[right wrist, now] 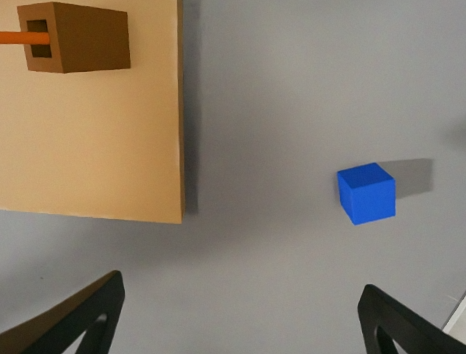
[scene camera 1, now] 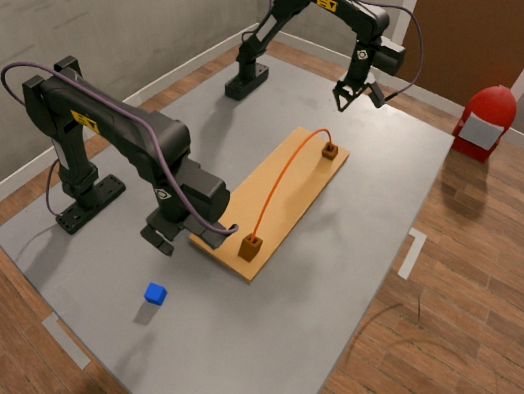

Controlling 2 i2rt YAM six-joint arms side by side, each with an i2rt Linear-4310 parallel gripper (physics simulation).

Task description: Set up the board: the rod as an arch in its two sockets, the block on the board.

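Seen in the pictures: left gripper, between the fingertips: [scene camera 1: 347, 104]; right gripper, between the fingertips: [right wrist: 242, 291] [scene camera 1: 184, 237]; left arm's base, origin of its link: [scene camera 1: 247, 77]; right arm's base, origin of its link: [scene camera 1: 91, 203].
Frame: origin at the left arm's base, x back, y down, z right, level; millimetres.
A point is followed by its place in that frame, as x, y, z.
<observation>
The orange rod [scene camera 1: 278, 181] {-423, -157, 483} [right wrist: 22, 38] {-417, -40, 570} stands as an arch over the wooden board [scene camera 1: 235, 202] {-302, 16, 481} [right wrist: 100, 145] {-341, 16, 572}, one end in the near brown socket [scene camera 1: 250, 248] {-424, -21, 588} [right wrist: 92, 39] {-417, -11, 592}, the other in the far brown socket [scene camera 1: 329, 151] {-426, 3, 173}. The blue block [scene camera 1: 155, 294] {-313, 1, 792} [right wrist: 367, 194] {-313, 1, 782} lies on the grey table, off the board, below the board's near end in scene camera 1. My right gripper [scene camera 1: 194, 246] {-327, -107, 683} [right wrist: 242, 291] {-327, -107, 683} is open and empty, above the table beside the board's near end. My left gripper [scene camera 1: 363, 101] is open and empty, high above the table beyond the board's far end.
The grey table [scene camera 1: 320, 300] {-617, 36, 583} [right wrist: 265, 150] {-333, 36, 704} carries both arm bases [scene camera 1: 92, 202] {-3, -7, 712} [scene camera 1: 247, 81] {-24, -10, 33} along its wall side. The right arm reaches over the near left part of the board. A red object with a grey panel [scene camera 1: 486, 120] stands on the floor beyond the table's right edge.
</observation>
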